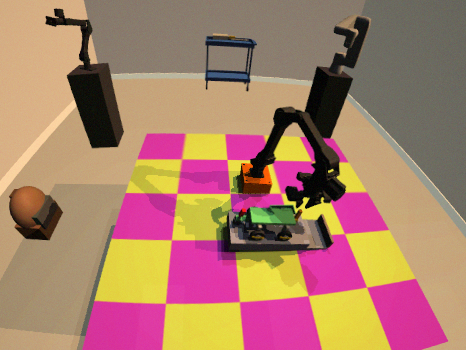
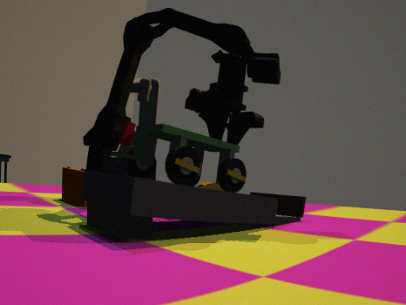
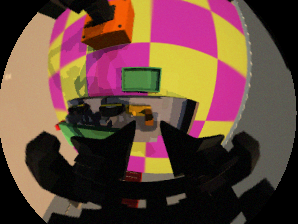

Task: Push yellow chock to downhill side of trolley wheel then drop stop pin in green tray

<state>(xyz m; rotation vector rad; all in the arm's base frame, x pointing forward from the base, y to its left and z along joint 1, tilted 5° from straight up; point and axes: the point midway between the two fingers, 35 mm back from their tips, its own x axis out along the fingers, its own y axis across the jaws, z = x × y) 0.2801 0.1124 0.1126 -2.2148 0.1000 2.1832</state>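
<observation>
Right now the yellow chock is 20 mm to the right of my gripper tip and 50 mm below it. Round my gripper tip: dark ramp: 40 mm ahead, 140 mm to the right, 90 mm below; then trolley: 40 mm ahead, 140 mm to the right, 20 mm below; then green tray: 80 mm behind, 30 mm to the right, 140 mm below.
</observation>
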